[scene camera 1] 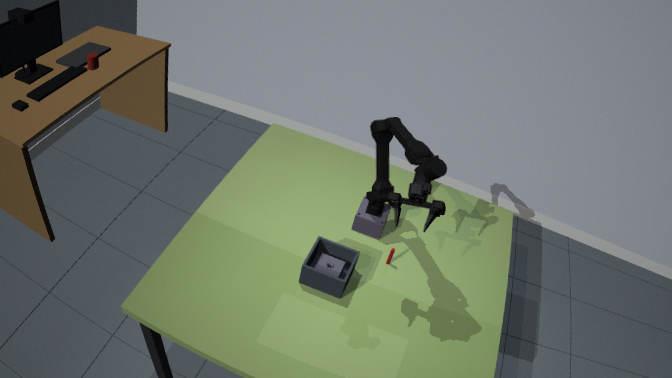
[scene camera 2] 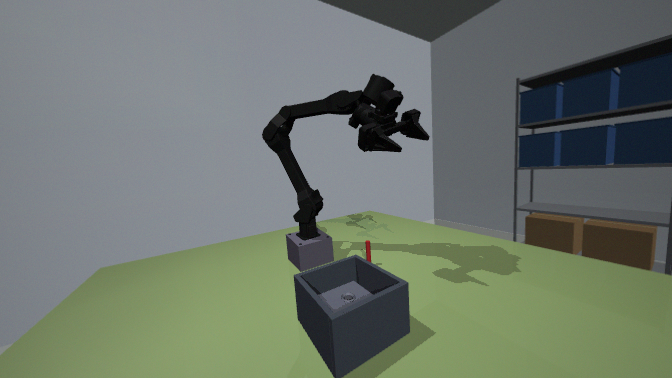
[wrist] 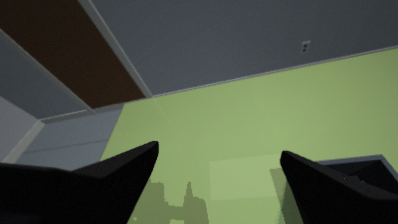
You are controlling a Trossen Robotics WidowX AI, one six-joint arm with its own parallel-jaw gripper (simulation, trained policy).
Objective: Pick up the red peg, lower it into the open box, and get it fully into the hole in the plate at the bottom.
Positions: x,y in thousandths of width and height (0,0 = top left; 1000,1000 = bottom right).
My gripper shows in scene camera 1 (609,607), in scene camera 2 (618,382) and in the wrist view (552,676).
